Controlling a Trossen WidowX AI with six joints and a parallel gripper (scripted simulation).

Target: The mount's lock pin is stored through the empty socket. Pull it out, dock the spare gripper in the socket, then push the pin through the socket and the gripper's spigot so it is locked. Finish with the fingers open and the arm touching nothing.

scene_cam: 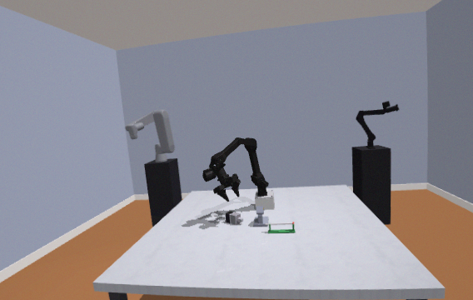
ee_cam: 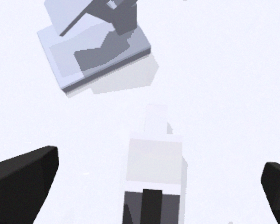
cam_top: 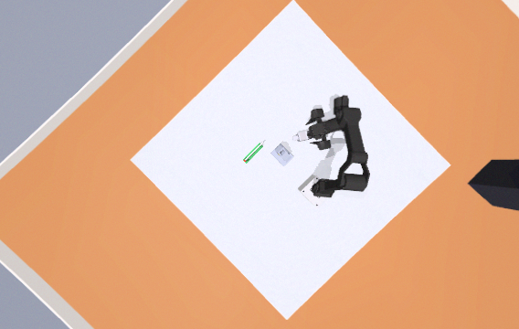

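The spare gripper is 120 mm below my gripper tip. Also, from my gripper tip: bluish-grey socket 20 mm ahead, 150 mm to the left, 90 mm below; green strip 140 mm ahead, 260 mm to the left, 120 mm below.
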